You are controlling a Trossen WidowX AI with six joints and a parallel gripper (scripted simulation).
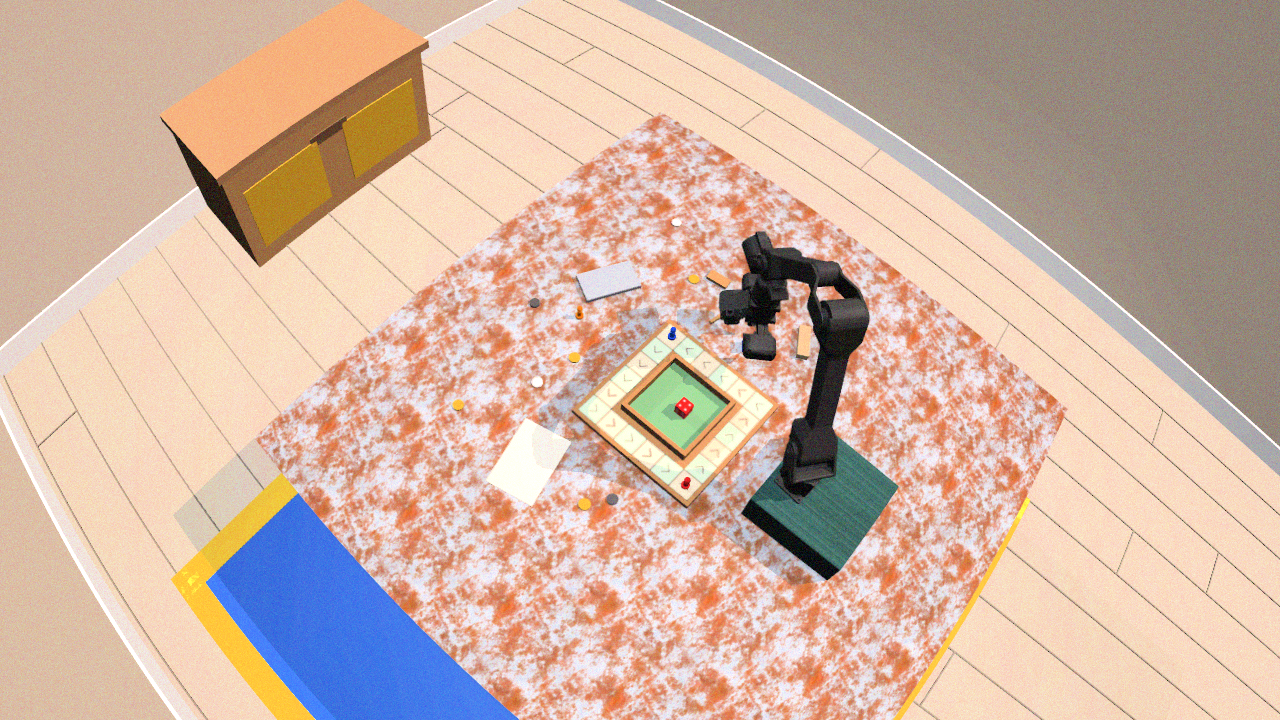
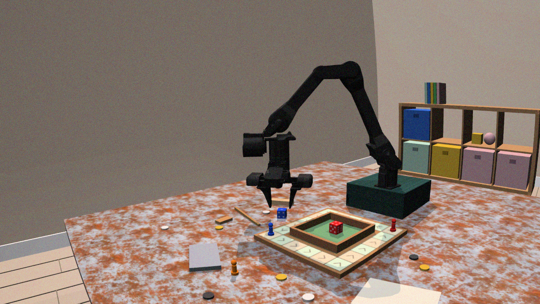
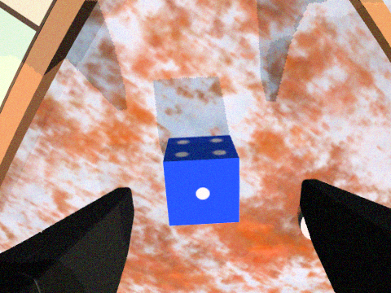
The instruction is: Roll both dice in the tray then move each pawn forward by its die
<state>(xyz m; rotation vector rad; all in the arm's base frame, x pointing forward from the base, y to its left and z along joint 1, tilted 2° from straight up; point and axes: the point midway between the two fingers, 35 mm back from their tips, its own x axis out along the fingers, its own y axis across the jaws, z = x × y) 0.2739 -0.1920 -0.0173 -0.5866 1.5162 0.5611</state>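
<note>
Right now my gripper tip is 32 cm to the right of the red pawn and 13 cm past it. Also, from my gripper tip: stick (8 cm ahead, 7 cm to the right, 3 cm below); then green tray (21 cm to the left, 2 cm below, 1 cm behind); then blue pawn (11 cm to the left, 11 cm ahead).
</note>
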